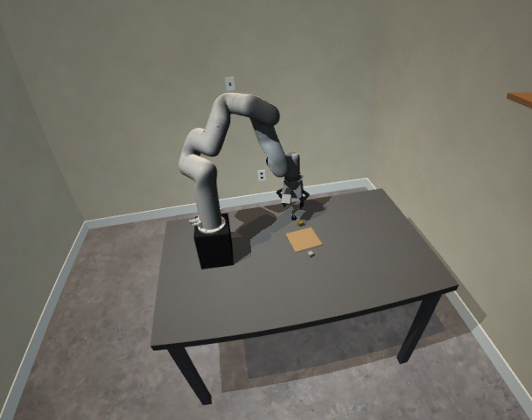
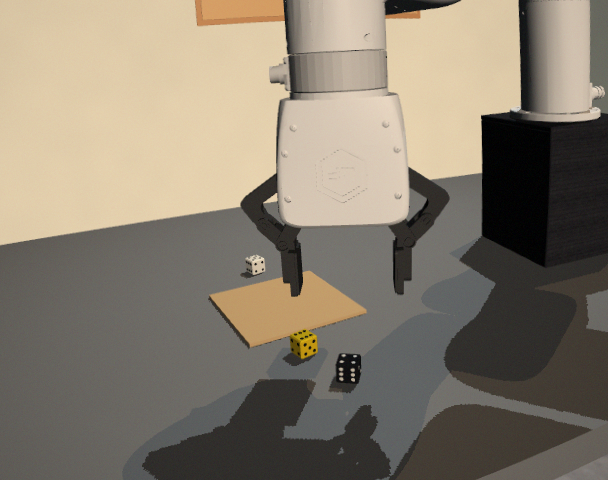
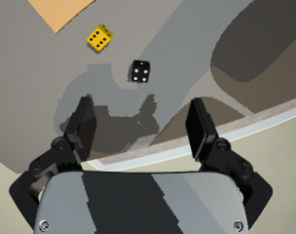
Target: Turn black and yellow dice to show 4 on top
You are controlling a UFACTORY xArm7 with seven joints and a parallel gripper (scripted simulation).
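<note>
Now: hand 90 mm above the black die. The rest, counted from my hand: tan mat (10 mm behind, 170 mm to the right, 100 mm below); then yellow die (20 mm ahead, 60 mm to the right, 90 mm below); then white die (20 mm behind, 280 mm to the right, 90 mm below).
</note>
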